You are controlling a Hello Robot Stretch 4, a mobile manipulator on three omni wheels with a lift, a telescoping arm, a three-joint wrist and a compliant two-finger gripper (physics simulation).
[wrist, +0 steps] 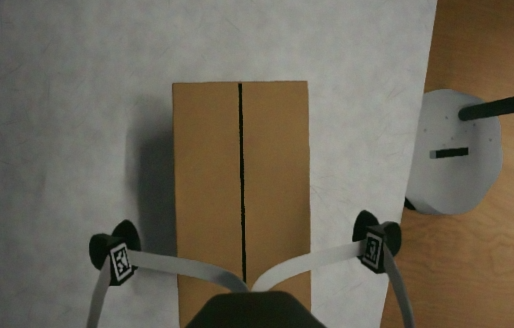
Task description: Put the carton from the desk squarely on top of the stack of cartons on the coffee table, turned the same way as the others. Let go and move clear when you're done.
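Frame: origin at the robot's base, x back, y left, z down, level; centimetres.
Seen in the pictures: hand, tool point: (247, 240).
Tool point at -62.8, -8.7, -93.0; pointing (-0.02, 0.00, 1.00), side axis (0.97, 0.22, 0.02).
A point is followed by its place in that frame, as x, y, z.
A brown carton (210, 165) {-64.6, -14.5, -87.2} with a dark line along its middle lies below my gripper on a pale grey top, its long side running up and down the wrist view. Its near end is hidden behind the gripper's body. My gripper (246, 246) {-62.8, -8.7, -92.9} is open, with one fingertip out past the carton's left side and the other past its right side. The fingertips look higher than the carton's top and do not touch it. The stack of cartons on the coffee table does not show as such in this view.
The grey top (360, 100) {-43.3, -18.1, -69.2} ends in a slanting edge at the right. Beyond it lies a wooden floor (460, 270) {7.3, 49.5, 2.8}. A pale rounded base (450, 185) {-2.2, 10.4, -18.7} with a dark pole stands there, close to that edge. A shadow falls left of the carton.
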